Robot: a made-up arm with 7 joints.
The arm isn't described. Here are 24 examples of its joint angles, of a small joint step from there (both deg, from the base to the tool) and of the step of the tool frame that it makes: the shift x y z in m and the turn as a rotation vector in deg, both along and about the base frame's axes.
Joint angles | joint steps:
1: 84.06 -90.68 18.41 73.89 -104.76 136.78 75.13 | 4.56 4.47 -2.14 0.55 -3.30 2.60 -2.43
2: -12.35 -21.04 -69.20 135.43 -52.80 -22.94 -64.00 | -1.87 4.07 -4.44 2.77 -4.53 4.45 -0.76
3: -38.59 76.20 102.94 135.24 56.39 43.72 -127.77 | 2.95 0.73 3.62 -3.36 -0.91 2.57 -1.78
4: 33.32 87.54 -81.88 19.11 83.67 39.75 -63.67 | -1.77 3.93 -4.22 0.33 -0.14 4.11 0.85
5: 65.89 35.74 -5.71 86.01 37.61 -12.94 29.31 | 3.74 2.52 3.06 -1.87 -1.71 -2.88 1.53
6: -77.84 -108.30 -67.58 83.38 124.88 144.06 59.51 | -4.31 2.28 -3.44 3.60 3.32 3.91 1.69
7: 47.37 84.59 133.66 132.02 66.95 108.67 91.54 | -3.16 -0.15 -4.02 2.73 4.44 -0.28 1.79
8: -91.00 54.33 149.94 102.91 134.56 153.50 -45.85 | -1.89 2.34 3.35 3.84 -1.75 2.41 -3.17
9: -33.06 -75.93 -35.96 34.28 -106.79 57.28 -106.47 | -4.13 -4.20 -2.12 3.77 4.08 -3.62 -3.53
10: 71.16 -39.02 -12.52 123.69 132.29 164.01 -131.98 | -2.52 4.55 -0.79 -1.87 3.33 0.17 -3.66
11: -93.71 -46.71 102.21 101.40 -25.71 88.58 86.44 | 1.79 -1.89 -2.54 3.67 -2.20 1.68 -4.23
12: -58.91 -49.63 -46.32 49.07 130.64 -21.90 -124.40 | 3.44 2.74 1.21 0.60 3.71 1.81 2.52
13: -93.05 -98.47 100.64 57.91 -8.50 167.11 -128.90 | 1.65 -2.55 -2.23 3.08 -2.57 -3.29 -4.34
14: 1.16 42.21 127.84 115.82 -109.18 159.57 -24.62 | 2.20 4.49 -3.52 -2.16 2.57 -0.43 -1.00
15: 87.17 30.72 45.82 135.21 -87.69 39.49 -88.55 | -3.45 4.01 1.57 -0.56 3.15 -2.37 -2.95
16: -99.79 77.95 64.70 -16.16 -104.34 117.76 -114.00 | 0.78 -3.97 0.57 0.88 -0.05 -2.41 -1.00
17: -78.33 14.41 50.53 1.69 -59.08 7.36 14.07 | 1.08 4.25 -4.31 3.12 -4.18 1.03 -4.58
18: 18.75 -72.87 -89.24 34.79 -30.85 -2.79 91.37 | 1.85 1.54 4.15 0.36 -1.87 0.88 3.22
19: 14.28 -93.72 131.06 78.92 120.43 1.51 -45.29 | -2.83 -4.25 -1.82 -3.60 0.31 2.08 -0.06
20: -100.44 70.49 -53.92 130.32 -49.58 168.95 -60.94 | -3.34 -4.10 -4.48 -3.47 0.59 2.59 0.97
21: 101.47 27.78 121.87 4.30 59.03 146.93 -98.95 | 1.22 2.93 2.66 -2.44 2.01 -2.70 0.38
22: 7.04 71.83 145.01 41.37 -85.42 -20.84 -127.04 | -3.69 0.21 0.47 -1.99 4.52 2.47 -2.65
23: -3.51 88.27 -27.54 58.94 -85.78 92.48 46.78 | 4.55 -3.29 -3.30 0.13 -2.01 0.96 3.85
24: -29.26 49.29 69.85 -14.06 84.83 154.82 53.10 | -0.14 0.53 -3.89 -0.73 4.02 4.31 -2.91
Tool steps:
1: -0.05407 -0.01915 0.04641 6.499 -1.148 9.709
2: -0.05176 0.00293 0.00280 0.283 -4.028 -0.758
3: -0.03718 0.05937 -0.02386 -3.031 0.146 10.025
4: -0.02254 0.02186 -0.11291 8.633 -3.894 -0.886
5: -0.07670 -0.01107 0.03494 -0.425 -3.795 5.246
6: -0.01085 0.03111 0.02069 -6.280 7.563 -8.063
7: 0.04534 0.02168 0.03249 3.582 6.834 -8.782
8: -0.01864 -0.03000 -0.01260 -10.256 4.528 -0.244
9: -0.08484 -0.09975 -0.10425 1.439 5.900 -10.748
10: 0.02302 0.02685 0.02773 5.121 0.886 -4.573
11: 0.02107 0.01422 -0.04626 -4.443 1.103 2.327
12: 0.07094 0.02807 0.04894 1.325 -5.118 2.665
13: 0.03555 0.01140 -0.03869 1.141 7.068 8.350
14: -0.00931 0.00805 -0.02560 4.239 -0.859 -0.062
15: 0.01008 0.01511 0.02204 3.060 -1.276 -5.210
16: -0.00788 0.02210 0.06954 5.992 -1.016 1.960
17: 0.02040 0.08627 -0.02222 -3.225 3.732 -9.520
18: 0.00127 0.03523 0.00080 1.284 -2.044 4.167
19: 0.10768 0.01932 -0.06923 -5.013 5.483 -3.987
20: -0.00624 0.02677 -0.00718 -0.578 -1.736 -6.698
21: 0.02758 -0.03267 -0.01143 4.143 0.558 6.788
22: -0.00130 0.06694 0.01288 -6.464 -0.155 -2.917
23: 0.03373 -0.09929 0.06131 1.650 2.972 5.529
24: -0.00345 0.01861 -0.02256 1.549 3.076 -0.310
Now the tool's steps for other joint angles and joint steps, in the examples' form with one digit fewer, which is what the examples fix.
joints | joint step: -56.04 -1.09 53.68 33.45 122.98 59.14 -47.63 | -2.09 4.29 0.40 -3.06 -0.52 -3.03 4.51
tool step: -0.0587 0.0497 0.0540 -5.33 -4.82 3.17
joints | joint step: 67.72 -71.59 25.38 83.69 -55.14 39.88 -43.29 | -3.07 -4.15 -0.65 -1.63 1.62 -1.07 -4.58
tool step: 0.0625 -0.0182 -0.0625 -4.89 1.91 -0.96
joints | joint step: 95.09 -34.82 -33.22 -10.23 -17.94 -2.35 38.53 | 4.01 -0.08 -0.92 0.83 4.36 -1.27 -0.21
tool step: -0.0217 0.0228 -0.0099 -2.46 2.21 6.43
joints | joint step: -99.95 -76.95 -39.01 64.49 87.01 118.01 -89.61 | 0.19 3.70 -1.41 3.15 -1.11 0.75 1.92
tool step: -0.0084 0.0125 0.0425 -2.28 1.64 -2.23
